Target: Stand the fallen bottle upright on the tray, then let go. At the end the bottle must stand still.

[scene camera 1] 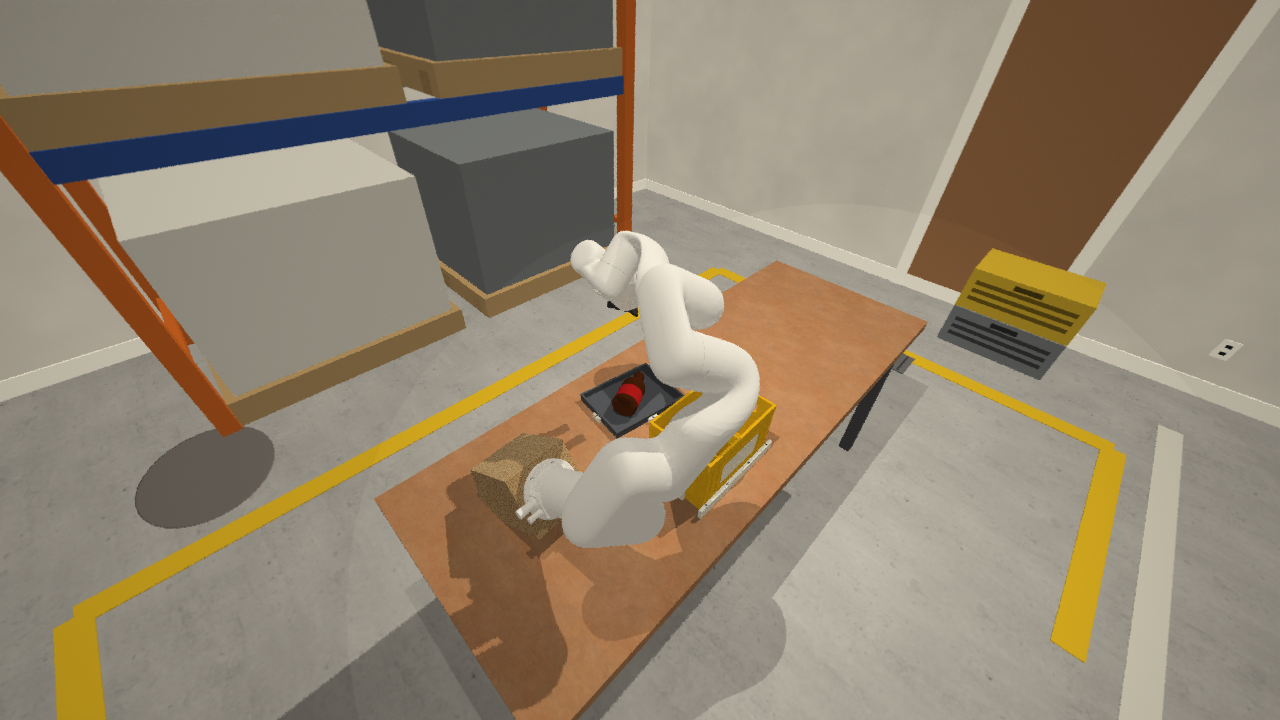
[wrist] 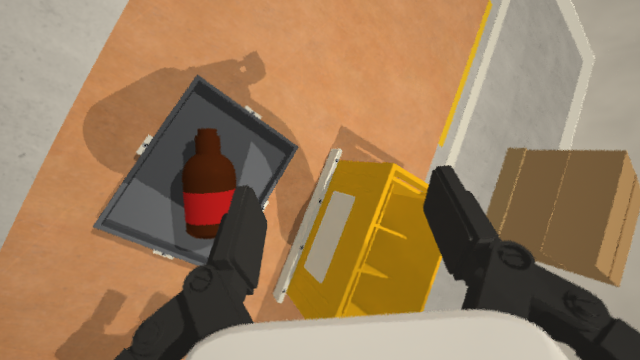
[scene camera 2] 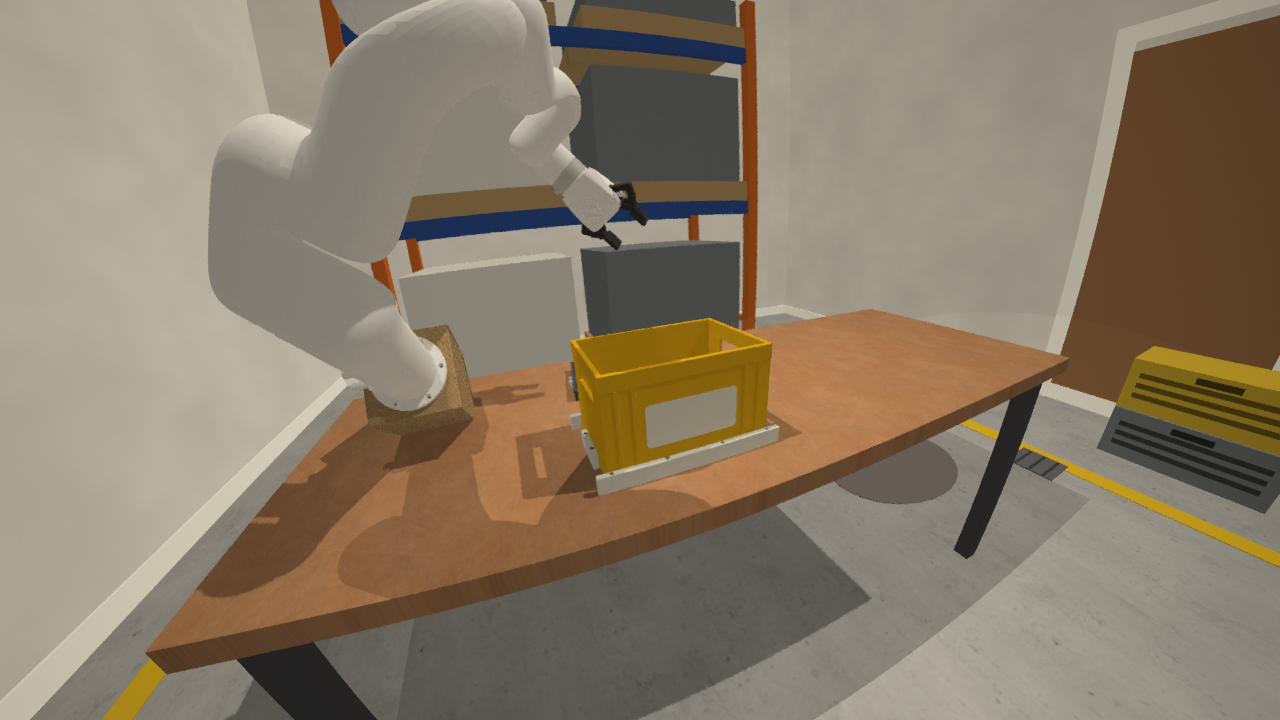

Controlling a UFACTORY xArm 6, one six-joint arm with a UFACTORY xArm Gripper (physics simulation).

Labels:
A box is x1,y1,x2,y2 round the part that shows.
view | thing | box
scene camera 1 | yellow crate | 649,391,776,508
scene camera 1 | dark grey tray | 580,363,683,438
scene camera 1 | brown bottle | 612,371,644,415
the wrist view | gripper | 114,165,639,359
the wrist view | yellow crate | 286,160,441,319
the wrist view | dark grey tray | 93,75,297,265
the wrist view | brown bottle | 182,129,235,238
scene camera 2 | yellow crate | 570,318,772,473

